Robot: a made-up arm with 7 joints. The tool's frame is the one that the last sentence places.
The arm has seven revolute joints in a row. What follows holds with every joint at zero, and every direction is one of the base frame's. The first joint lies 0.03 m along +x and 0.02 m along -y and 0.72 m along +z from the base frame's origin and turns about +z. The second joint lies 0.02 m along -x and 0.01 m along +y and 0.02 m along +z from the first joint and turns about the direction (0, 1, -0.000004). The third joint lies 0.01 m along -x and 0.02 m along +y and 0.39 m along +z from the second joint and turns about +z. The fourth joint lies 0.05 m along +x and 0.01 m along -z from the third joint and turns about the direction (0, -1, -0.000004). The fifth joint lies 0.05 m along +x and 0.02 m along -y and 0.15 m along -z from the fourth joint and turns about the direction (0, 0.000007, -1). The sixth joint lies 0.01 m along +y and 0.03 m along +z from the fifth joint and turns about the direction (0, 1, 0.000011). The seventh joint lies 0.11 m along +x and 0.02 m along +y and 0.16 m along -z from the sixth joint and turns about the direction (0, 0.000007, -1). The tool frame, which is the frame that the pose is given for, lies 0.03 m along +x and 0.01 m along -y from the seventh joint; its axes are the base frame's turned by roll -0.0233, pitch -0.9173 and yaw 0.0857 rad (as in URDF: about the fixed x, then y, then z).
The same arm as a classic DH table. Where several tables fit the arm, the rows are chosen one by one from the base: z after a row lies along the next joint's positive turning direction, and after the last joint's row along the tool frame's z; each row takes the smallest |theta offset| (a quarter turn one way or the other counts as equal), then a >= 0, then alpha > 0; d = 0 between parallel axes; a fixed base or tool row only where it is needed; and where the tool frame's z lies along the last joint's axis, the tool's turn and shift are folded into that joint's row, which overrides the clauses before.
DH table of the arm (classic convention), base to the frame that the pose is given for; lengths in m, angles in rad. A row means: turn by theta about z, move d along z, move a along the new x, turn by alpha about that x. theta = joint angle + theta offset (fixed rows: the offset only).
base (fixed): theta0 -0.588, d 0, a 0.0361, alpha 0
joint 1: theta0 0.588, d 0.74, a -0.02, alpha -1.5708
joint 2: theta0 0, d 0.03, a -0.01, alpha 1.5708
joint 3: theta0 0, d 0.38, a 0.05, alpha 1.5708
joint 4: theta0 0, d 0.02, a 0.05, alpha 1.5708
joint 5: theta0 0, d 0.12, a 0, alpha 1.5708
joint 6: theta0 0, d 0.03, a 0.11, alpha -1.5708
joint 7: theta0 1.5144, d 0.1375, a 0.0117, alpha -2.2241
tool (fixed): theta0 1.5886, d -0.037, a 0, alpha 0

